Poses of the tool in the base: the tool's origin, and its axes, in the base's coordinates. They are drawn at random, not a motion.
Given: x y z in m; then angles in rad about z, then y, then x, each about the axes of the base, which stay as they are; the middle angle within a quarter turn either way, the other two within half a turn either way.
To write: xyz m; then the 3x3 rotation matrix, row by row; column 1 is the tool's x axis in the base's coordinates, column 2 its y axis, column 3 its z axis. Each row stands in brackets. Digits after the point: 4 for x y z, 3 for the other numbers.
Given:
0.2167 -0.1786 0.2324 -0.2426 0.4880 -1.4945
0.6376 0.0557 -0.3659 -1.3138 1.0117 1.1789
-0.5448 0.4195 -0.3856 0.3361 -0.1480 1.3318
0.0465 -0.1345 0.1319 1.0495 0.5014 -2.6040
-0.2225 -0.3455 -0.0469 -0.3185 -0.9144 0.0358
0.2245 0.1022 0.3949 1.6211 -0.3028 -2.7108
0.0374 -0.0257 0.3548 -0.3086 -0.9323 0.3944
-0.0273 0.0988 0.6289 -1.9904 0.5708 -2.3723
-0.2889 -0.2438 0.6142 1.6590 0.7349 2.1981
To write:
[0.2167 -0.1786 0.2324], [[0.857 0.212 0.469], [-0.472 -0.038 0.881], [0.205 -0.976 0.067]]
[0.6376 0.0557 -0.3659], [[0.135 0.513 0.848], [-0.170 0.855 -0.490], [-0.976 -0.078 0.203]]
[-0.5448 0.4195 -0.3856], [[0.934 -0.326 -0.147], [-0.057 0.271 -0.961], [0.353 0.906 0.234]]
[0.0465 -0.1345 0.1319], [[0.437 -0.760 0.481], [-0.867 -0.214 0.449], [-0.238 -0.613 -0.753]]
[-0.2225 -0.3455 -0.0469], [[0.580 0.191 -0.792], [-0.340 0.940 -0.022], [0.741 0.282 0.610]]
[0.2245 0.1022 0.3949], [[-0.048 -0.953 -0.298], [-0.914 -0.079 0.399], [-0.403 0.292 -0.867]]
[0.0374 -0.0257 0.3548], [[0.568 0.181 -0.803], [-0.574 0.786 -0.229], [0.590 0.591 0.550]]
[-0.0273 0.0988 0.6289], [[-0.343 0.768 0.540], [0.809 -0.051 0.585], [0.477 0.638 -0.605]]
[-0.2889 -0.2438 0.6142], [[-0.065 -0.739 0.671], [-0.633 -0.489 -0.601], [0.772 -0.463 -0.435]]

